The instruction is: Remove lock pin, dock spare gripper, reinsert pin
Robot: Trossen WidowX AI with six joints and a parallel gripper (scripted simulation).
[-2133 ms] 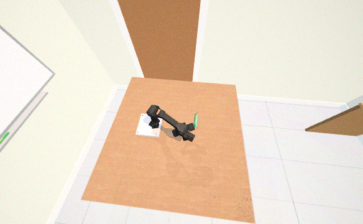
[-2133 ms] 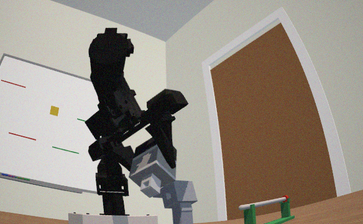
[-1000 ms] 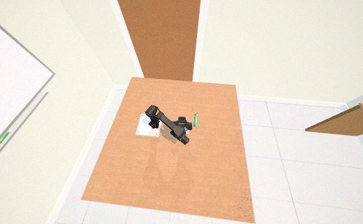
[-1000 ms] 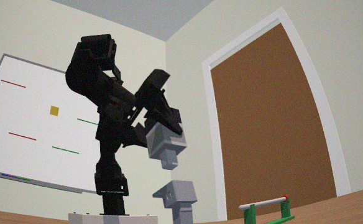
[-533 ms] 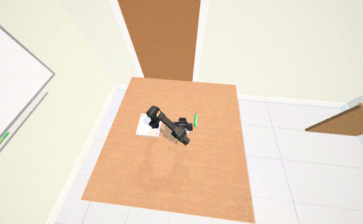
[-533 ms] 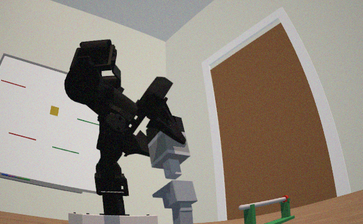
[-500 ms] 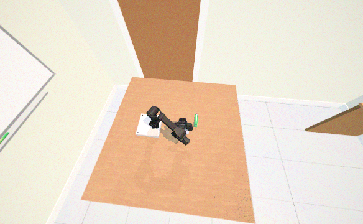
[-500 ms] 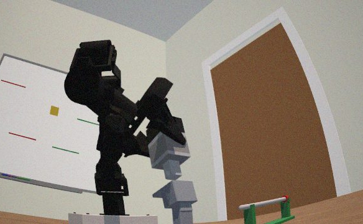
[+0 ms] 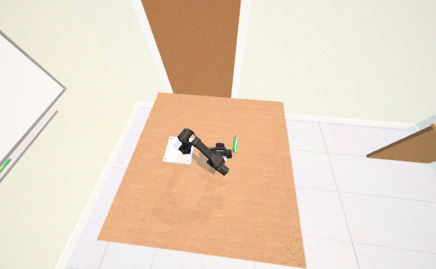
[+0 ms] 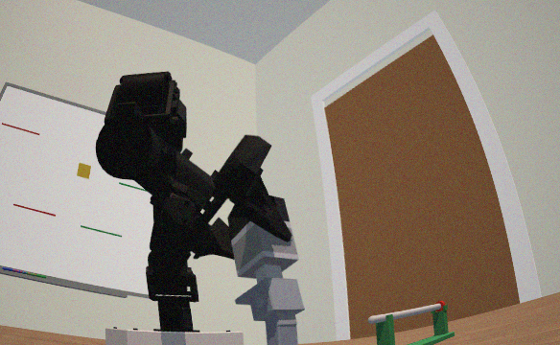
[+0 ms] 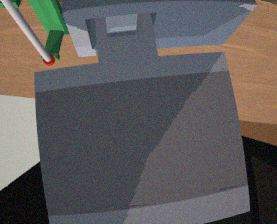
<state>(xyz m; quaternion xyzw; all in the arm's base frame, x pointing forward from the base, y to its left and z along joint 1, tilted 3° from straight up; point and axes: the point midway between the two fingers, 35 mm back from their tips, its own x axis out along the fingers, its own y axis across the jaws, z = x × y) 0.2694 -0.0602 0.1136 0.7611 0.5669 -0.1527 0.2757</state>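
Right now my gripper tip is 13 cm short of the green stand, 8 cm to the right of it and 12 cm above it. From my gripper tip the other things lie so: grey mount (1 cm to the right, 9 cm below); spare gripper (1 cm to the right).
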